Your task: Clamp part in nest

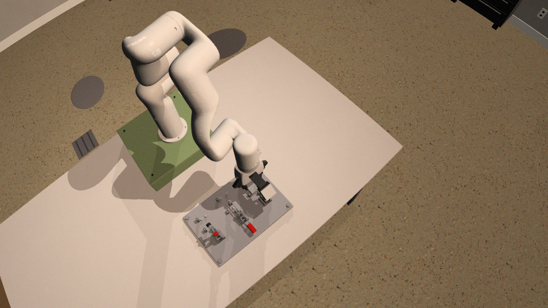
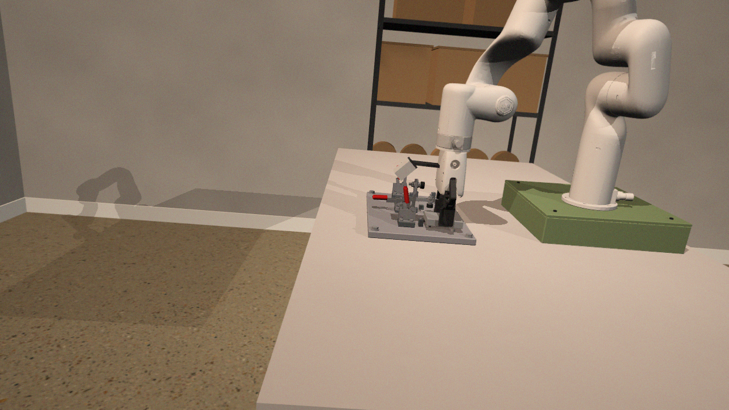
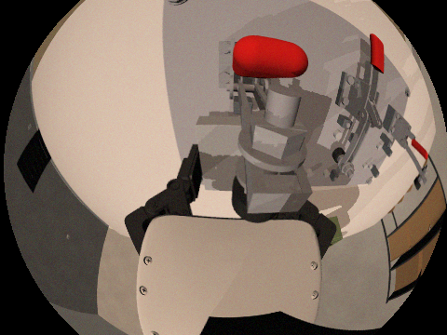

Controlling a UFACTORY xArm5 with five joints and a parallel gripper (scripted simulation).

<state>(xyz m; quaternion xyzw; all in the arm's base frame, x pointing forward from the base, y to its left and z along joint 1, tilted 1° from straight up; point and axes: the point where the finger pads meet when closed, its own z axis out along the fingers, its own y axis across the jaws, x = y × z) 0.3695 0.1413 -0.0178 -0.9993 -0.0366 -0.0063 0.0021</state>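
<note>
The grey block is 1 cm below my hand. Also, from my hand: grey fixture plate (11 cm to the right, 6 cm ahead, 4 cm below).
</note>
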